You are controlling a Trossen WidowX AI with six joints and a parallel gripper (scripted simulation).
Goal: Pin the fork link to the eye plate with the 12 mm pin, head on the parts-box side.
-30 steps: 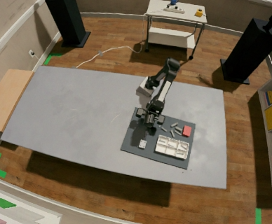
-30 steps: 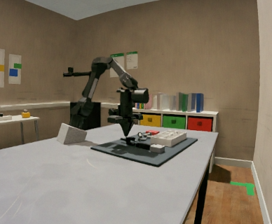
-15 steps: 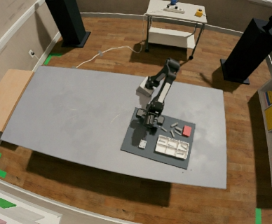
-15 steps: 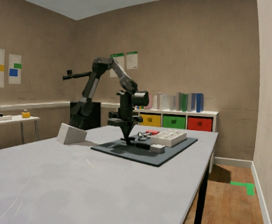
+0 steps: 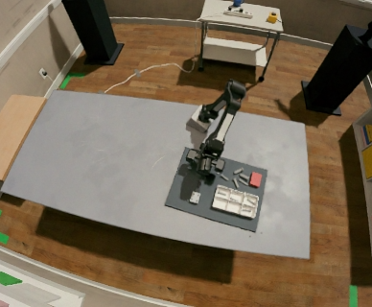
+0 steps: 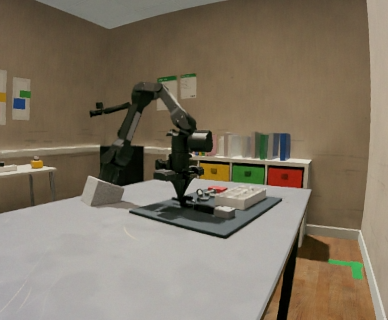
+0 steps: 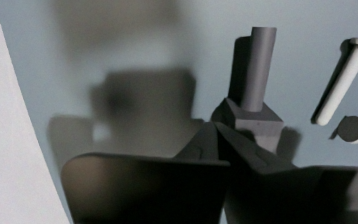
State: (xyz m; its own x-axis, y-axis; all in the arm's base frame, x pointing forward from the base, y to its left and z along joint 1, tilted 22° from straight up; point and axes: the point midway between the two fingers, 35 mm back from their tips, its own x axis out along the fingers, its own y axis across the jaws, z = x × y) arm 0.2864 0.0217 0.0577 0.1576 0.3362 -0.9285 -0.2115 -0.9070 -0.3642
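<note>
The fork link lies 2 cm to the left of my hand and 4 cm below it. Also, from my hand: eye plate: 9 cm ahead, 1 cm to the right, 5 cm below; then mat: 9 cm ahead, 9 cm to the left, 7 cm below; then grey block: 16 cm ahead, 3 cm to the right, 4 cm below.
</note>
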